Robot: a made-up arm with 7 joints.
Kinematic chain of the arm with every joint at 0, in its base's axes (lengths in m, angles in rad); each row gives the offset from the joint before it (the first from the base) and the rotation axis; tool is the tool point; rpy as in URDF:
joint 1: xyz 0 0 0.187 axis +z
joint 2: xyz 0 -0.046 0.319 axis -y
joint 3: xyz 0 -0.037 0.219 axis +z
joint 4: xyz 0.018 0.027 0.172 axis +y
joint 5: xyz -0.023 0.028 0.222 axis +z
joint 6: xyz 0 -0.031 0.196 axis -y
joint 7: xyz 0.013 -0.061 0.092 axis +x
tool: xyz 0 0 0 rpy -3.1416 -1.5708 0
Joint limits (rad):
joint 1: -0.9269..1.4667
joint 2: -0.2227..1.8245
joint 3: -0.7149..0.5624
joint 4: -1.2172..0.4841
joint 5: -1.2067..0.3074
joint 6: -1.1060..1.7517
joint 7: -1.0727..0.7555
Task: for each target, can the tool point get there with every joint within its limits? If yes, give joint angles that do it. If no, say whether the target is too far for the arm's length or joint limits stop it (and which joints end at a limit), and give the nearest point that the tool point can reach.
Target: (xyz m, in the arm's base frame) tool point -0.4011 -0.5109 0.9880
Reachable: yes | joints 0.9705 0.5282 -0.3302 -0.5374 -0.6094 0.8927 -0.5559
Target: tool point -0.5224 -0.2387 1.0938
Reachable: yes | joints 0.2239 0.3069 0.1739 -0.5817 -0.7650 0.8151 0.0763
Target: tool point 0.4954 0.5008 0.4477
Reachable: no: joint limits stop it (at a limit: joint 1, joint 3, joint 4, joint 5) | nearest point -0.0253 0.4982 0.2722 | short by 0.549 m
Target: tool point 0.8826 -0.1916 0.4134
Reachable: no: joint limits stop it (at a limit: joint 1, joint 3, joint 4, joint 6) | nearest point 0.3024 -0.4324 0.1326 | short by 0.688 m
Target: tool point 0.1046 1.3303 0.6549
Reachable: no: too far | nearest point -0.2139 0.7031 0.6087 | short by 0.705 m
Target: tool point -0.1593 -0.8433 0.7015
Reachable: yes | joints 1.2638 1.2583 -0.2939 0.0040 0.0615 0.9874 0.5456
